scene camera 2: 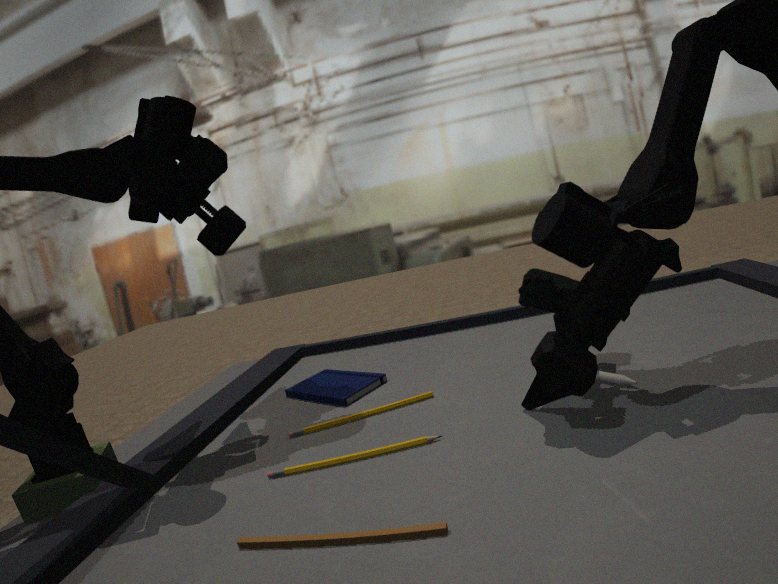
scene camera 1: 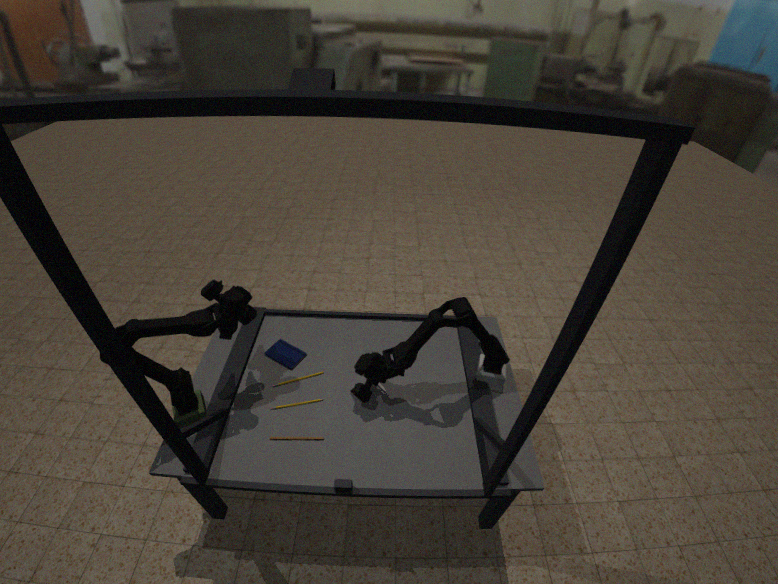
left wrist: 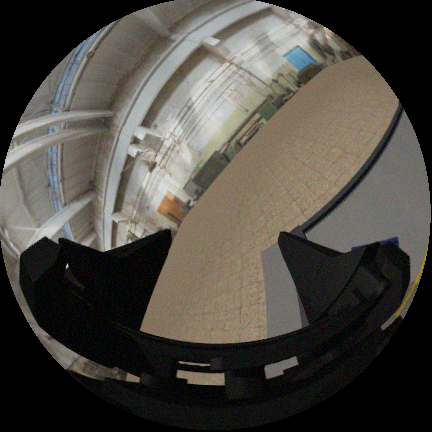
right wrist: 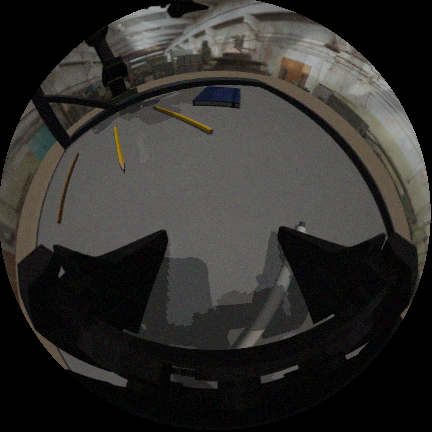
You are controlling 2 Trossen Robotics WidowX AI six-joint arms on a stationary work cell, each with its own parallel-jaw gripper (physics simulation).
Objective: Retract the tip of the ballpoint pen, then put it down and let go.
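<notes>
A light grey ballpoint pen lies on the grey table at the right gripper. In the right wrist view it slants up to the right, passing partly behind the right-hand finger, with its dark end showing beyond the fingertip. Whether its writing tip is out is too small and dark to tell. My right gripper is open and low over the pen, angled down, with nothing held. My left gripper is open and empty, raised high over the table's left edge, far from the pen.
A blue notebook lies at the back left. Two yellow pencils and an orange-brown stick lie left of the right gripper. Dark frame posts rise at the table's sides.
</notes>
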